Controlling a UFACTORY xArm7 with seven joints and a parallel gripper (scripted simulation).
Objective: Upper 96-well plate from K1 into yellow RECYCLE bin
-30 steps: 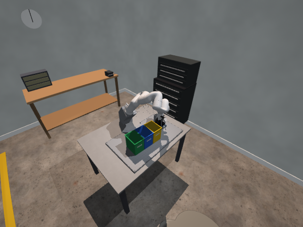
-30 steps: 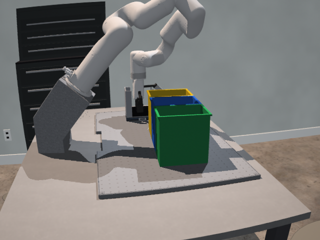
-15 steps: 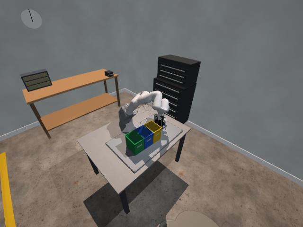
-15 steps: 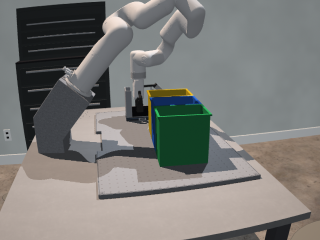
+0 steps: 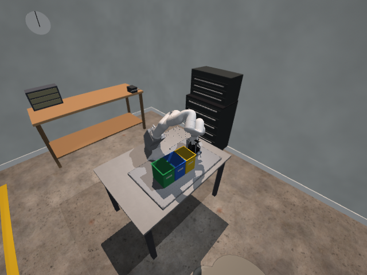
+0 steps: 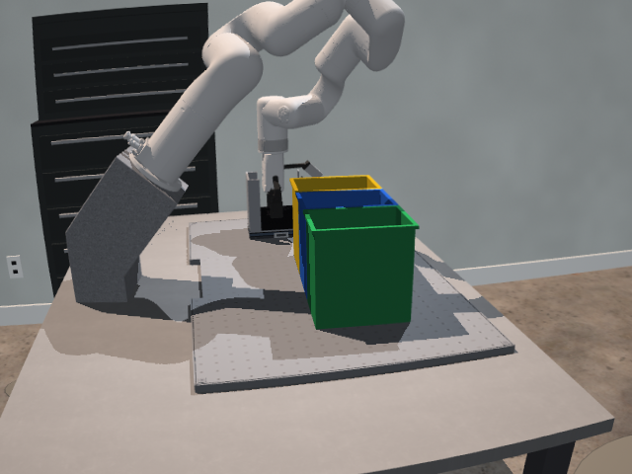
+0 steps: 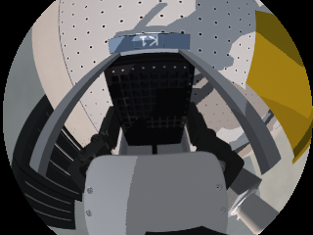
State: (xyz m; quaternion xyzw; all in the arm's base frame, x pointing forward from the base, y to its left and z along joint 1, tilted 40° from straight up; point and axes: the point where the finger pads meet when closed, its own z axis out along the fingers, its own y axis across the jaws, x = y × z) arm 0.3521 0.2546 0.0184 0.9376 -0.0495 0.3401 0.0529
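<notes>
My gripper is now 260 mm to the left of the yellow bin, 70 mm short of it and 30 mm below it. The rest, counted from my hand: green bin 510 mm to the right, 30 mm above, 20 mm ahead; blue bin 390 mm to the right, 40 mm ahead, 30 mm above.
</notes>
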